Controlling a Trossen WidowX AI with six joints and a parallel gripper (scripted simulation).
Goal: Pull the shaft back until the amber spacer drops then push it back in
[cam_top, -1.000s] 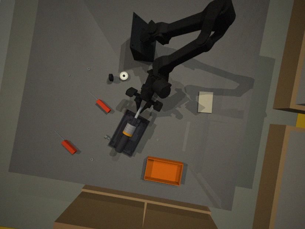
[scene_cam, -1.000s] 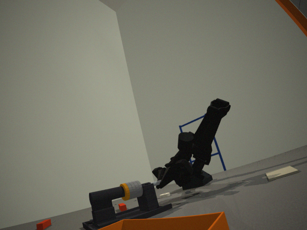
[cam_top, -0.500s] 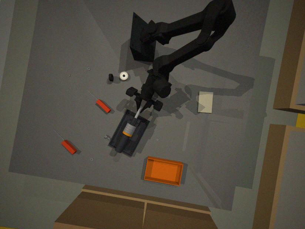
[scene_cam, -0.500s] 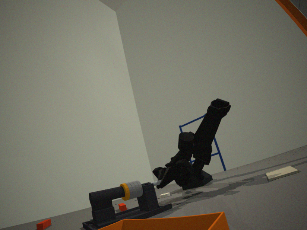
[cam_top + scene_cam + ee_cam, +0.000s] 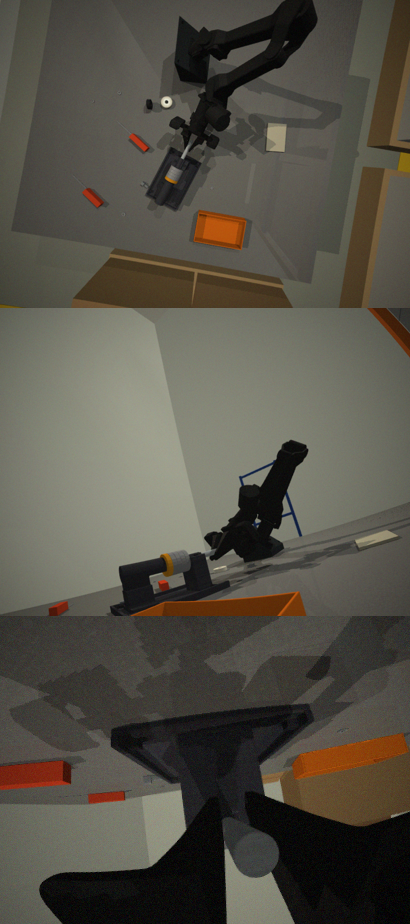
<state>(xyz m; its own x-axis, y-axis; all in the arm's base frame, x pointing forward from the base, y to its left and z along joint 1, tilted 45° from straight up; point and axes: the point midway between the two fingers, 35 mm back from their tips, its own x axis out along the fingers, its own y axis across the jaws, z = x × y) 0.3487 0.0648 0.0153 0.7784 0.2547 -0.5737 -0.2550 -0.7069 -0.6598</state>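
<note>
My gripper tip is 50 mm short of the shaft, 20 mm below it and 10 mm to the left of it. Also, from my gripper tip: orange tray 300 mm ahead, 200 mm to the left, 50 mm below; then black ring 200 mm to the right, 150 mm behind, 40 mm below; then amber spacer 120 mm ahead, 30 mm to the right, 20 mm above.
</note>
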